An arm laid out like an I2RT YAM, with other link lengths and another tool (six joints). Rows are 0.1 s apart.
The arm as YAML. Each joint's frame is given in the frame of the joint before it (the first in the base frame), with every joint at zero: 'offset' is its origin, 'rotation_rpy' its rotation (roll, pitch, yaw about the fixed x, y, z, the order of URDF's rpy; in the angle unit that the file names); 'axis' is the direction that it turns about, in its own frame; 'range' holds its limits. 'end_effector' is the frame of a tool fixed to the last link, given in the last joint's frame.
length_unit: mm
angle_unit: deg
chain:
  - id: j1
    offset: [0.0, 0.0, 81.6]
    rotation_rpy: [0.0, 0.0, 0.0]
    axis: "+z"
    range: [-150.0, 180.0]
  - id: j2
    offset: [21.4, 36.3, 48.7]
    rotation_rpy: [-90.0, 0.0, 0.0]
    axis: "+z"
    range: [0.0, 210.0]
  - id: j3
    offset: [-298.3, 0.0, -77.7]
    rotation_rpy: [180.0, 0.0, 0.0]
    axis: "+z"
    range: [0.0, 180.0]
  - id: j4
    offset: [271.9, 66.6, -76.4]
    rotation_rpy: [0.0, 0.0, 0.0]
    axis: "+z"
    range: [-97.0, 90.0]
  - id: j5
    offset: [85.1, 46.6, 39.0]
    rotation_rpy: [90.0, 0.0, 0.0]
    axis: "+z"
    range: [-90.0, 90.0]
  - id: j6
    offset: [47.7, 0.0, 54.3]
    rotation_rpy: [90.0, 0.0, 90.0]
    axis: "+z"
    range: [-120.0, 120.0]
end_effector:
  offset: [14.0, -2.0, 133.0]
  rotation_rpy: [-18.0, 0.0, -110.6]
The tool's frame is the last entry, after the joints.
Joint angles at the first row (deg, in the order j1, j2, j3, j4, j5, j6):
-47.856, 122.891, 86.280, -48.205, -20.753, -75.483
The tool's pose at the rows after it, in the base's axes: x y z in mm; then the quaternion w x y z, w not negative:
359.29 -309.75 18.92 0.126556 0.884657 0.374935 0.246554
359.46 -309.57 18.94 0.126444 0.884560 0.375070 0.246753
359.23 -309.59 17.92 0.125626 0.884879 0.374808 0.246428
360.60 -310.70 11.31 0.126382 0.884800 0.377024 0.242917
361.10 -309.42 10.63 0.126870 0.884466 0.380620 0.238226
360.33 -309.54 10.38 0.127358 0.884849 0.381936 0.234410
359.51 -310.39 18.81 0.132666 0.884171 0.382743 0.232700
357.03 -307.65 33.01 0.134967 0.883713 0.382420 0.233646
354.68 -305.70 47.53 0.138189 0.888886 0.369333 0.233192
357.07 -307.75 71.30 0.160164 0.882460 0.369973 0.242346
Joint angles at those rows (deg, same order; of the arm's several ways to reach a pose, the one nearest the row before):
-47.856, 122.912, 86.280, -48.184, -20.753, -75.483
-47.834, 122.913, 86.281, -48.184, -20.775, -75.483
-47.856, 123.044, 86.280, -48.162, -20.775, -75.484
-47.658, 123.874, 86.280, -47.353, -20.316, -75.482
-47.288, 123.873, 86.278, -47.418, -19.704, -75.461
-47.200, 123.852, 86.302, -47.550, -19.245, -75.461
-47.200, 122.782, 86.456, -48.249, -18.852, -75.439
-47.201, 120.858, 86.455, -49.866, -18.874, -75.374
-47.200, 118.870, 86.457, -51.244, -18.873, -73.625
-47.200, 115.854, 86.522, -51.462, -19.005, -73.494

